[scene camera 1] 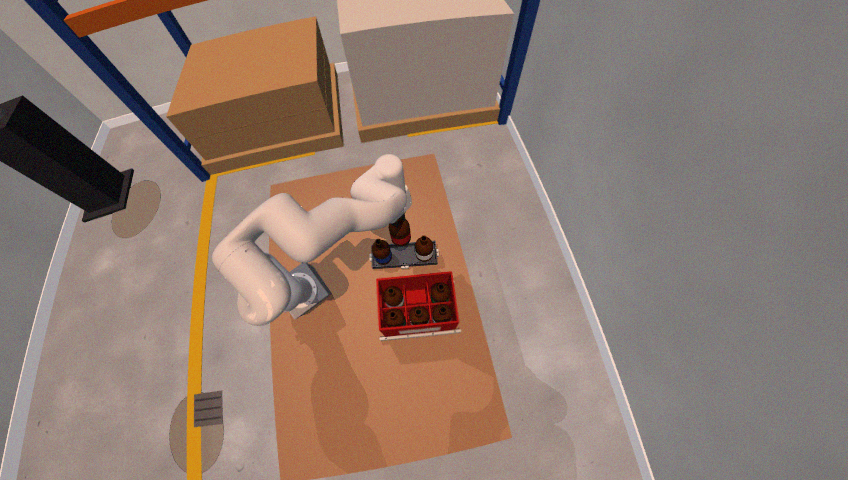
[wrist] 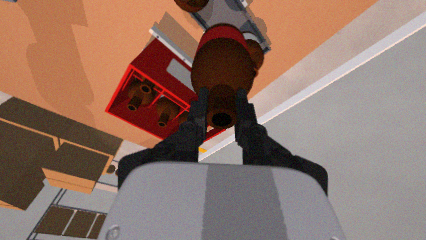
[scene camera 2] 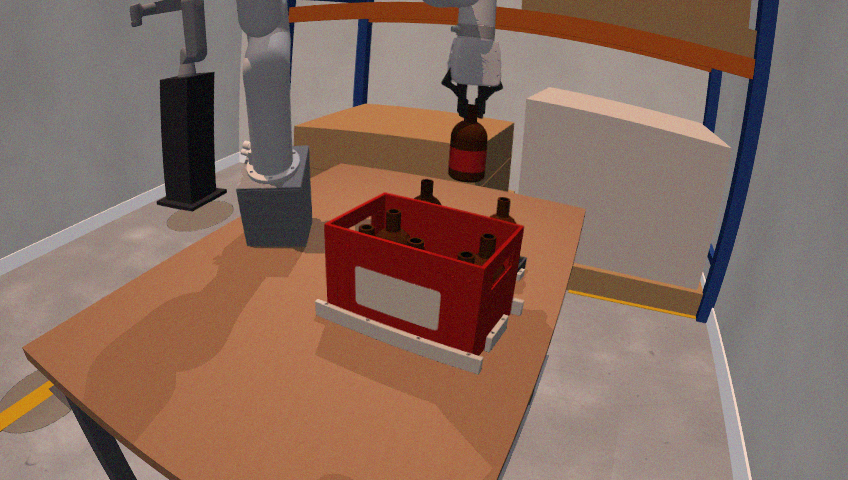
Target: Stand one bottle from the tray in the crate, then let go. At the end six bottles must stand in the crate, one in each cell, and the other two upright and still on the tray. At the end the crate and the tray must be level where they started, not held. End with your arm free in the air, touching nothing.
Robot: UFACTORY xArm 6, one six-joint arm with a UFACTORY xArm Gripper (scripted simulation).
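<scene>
Scene camera 2 shows my gripper [scene camera 2: 470,117] and a bottle [scene camera 2: 468,146]. In the wrist view: a red crate [wrist: 156,62], together with my gripper [wrist: 221,100]. Scene camera 1 shows a grey tray [scene camera 1: 405,255].
</scene>
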